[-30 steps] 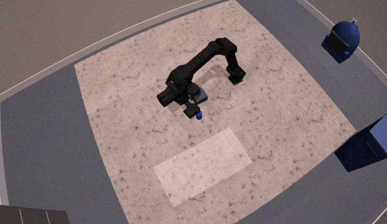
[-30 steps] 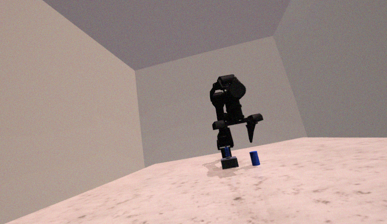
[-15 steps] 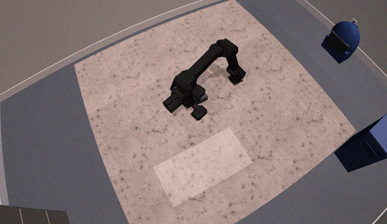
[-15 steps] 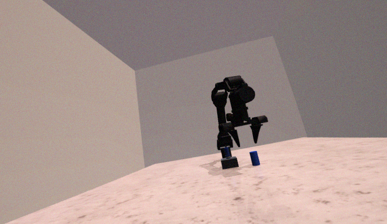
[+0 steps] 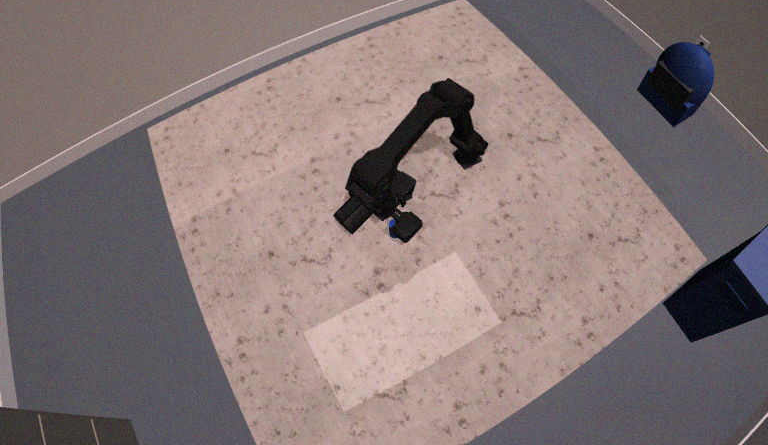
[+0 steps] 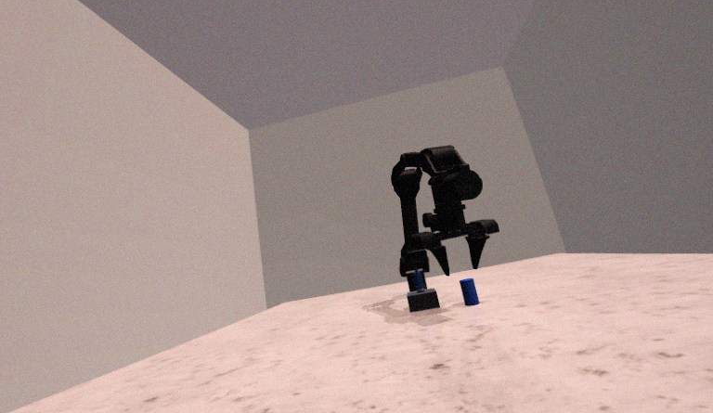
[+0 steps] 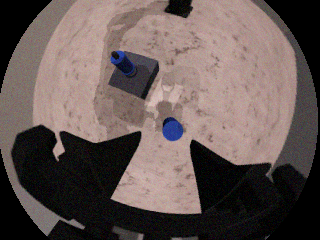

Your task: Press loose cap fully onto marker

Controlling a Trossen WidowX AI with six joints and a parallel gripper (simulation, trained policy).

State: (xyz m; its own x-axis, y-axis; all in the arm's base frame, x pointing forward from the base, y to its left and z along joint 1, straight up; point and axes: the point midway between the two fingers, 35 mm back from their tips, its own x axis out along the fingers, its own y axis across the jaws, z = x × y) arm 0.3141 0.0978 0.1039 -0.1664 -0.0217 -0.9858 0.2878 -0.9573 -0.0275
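My gripper tip is now 10 mm past the blue cap, 10 mm to the right of it and 40 mm above it. From my gripper tip the other things lie so: dark grey holder block (70 mm behind, 90 mm to the right, 50 mm below).
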